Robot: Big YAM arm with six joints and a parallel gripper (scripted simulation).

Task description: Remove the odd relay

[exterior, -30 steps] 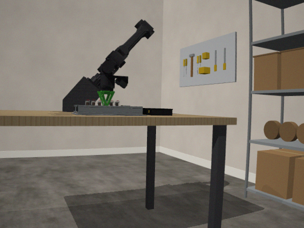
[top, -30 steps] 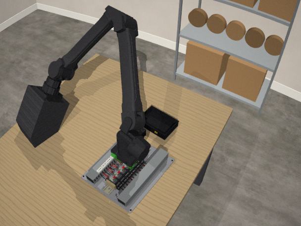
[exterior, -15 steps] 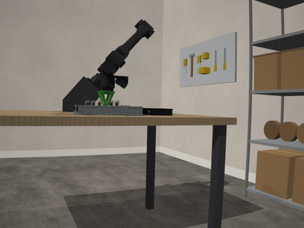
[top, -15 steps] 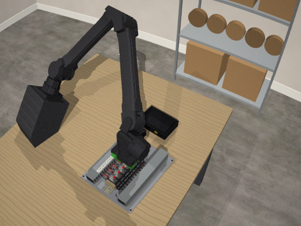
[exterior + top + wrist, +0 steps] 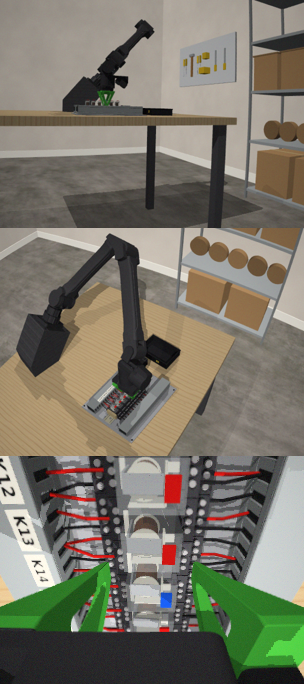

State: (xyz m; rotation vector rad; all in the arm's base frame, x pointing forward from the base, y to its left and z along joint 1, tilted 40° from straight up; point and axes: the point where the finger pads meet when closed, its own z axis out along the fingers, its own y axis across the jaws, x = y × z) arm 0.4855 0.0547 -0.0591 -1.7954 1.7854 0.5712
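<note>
Right now the grey relay is right at my hand. The rest, counted from my hand: black tray 50 mm behind, 290 mm to the left, 30 mm below.
</note>
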